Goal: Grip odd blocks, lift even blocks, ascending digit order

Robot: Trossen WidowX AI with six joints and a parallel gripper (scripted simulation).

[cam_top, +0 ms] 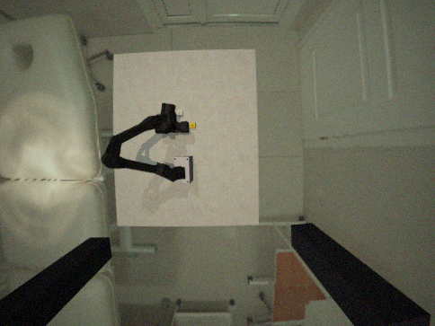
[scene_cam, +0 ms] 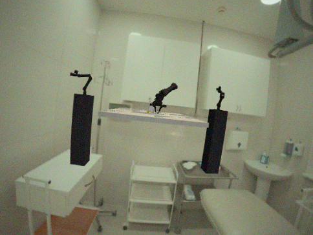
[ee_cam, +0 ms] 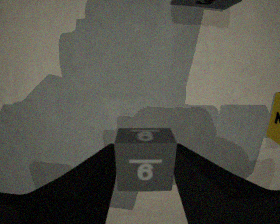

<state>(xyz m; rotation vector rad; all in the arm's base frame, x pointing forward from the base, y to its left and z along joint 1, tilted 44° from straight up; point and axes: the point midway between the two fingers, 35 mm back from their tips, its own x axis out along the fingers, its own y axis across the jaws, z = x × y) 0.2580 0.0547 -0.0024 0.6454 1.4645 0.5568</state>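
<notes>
Now: the grey block 10 mm behind my gripper tip. Also, from my gripper tip: yellow block (10 mm ahead, 110 mm to the right); white block (100 mm ahead, 30 mm to the right).
</notes>
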